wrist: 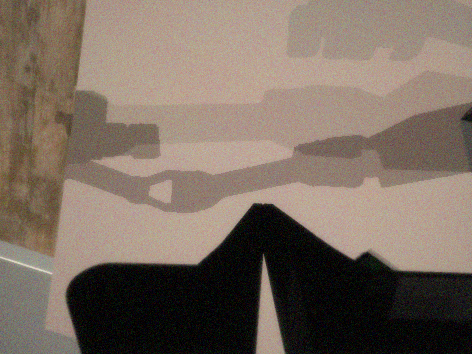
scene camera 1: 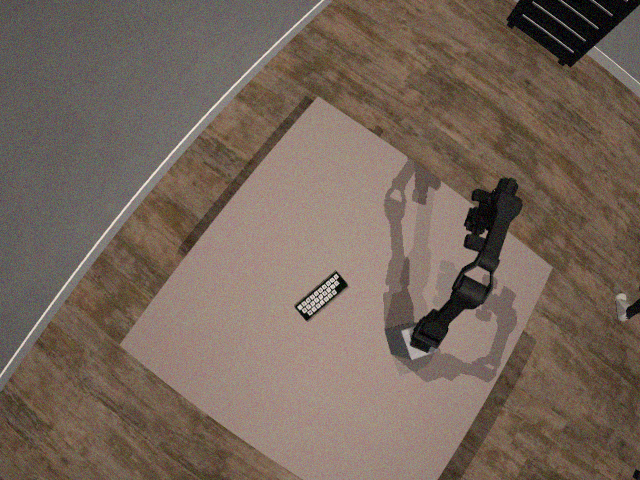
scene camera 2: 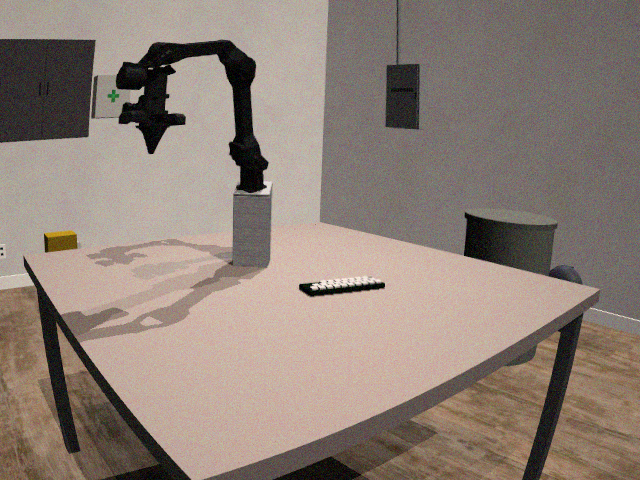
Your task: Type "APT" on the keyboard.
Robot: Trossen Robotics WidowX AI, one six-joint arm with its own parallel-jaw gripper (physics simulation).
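Where they show: gripper, between the fingertips: (wrist: pixel 261 213) (scene camera 1: pixel 465 225) (scene camera 2: pixel 151 154); arm's base, origin of its link: (scene camera 1: pixel 421 340) (scene camera 2: pixel 251 187).
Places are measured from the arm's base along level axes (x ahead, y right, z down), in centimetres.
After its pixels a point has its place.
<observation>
A small black keyboard with white keys (scene camera 1: pixel 320 295) {y 1.9, x 35.2, z 20.1 cm} (scene camera 2: pixel 342 285) {y 4.5, x 36.4, z 20.2 cm} lies flat on the table (scene camera 1: pixel 248 335) {y -22.6, x 53.1, z 21.9 cm} (scene camera 2: pixel 336 361) {y 39.1, x 60.7, z 21.9 cm} (wrist: pixel 150 235) {y 53.8, x 34.1, z 21.9 cm}, aslant in the first scene view. The letters on its keys are too small to read. In the wrist view a dark green corner of the keyboard (wrist: pixel 371 261) {y 8.9, x 28.5, z 20.6 cm} shows behind the right finger; the rest is hidden. My gripper (scene camera 2: pixel 150 151) {y 38.2, x 3.6, z -11.1 cm} (wrist: pixel 261 213) {y 38.2, x 3.6, z -11.1 cm} is shut and empty, its tips together and pointing down. It hangs high above the table's surface, well away from the keyboard, and touches nothing. In the first scene view its fingertips are hard to make out.
The arm stands on a light grey block (scene camera 1: pixel 411 350) {y -4.4, x 2.3, z -0.6 cm} (scene camera 2: pixel 251 232) {y 3.2, x 3.7, z 12.2 cm} on the table. Arm shadows fall across the tabletop. A dark green-grey bin (scene camera 2: pixel 509 242) stands behind the table, and a yellow box (scene camera 2: pixel 60 241) shows by the wall. A black slatted rack (scene camera 1: pixel 560 36) stands on the floor.
</observation>
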